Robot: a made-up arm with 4 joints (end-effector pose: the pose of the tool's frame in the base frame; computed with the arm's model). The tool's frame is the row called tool. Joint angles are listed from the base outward.
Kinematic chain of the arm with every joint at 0, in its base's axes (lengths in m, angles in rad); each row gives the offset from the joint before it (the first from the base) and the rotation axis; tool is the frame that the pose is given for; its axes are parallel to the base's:
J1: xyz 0 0 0.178 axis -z
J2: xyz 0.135 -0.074 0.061 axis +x
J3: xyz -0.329 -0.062 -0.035 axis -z
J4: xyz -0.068 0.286 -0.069 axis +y
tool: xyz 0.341 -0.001 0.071
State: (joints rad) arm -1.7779 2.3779 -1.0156 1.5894
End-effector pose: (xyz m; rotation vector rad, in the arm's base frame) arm -0.0792 -0.4642 0.6204 -0.9540 -0.8042 -2.4355
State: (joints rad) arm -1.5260 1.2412 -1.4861 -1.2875
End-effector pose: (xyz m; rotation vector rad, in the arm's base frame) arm 0.3077 -0.4957 0.2434 2.9017 -0.0680 0.9153
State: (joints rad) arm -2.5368 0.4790 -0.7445 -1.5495
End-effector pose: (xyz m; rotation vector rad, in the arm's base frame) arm 0.4733 -0.1665 0.4775 2.3428 0.5375 1.7601
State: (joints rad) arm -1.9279 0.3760 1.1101 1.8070
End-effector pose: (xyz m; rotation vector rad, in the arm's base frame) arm -0.2133 -0.0515 -0.1319 -0.7571 2.0726 0.6275
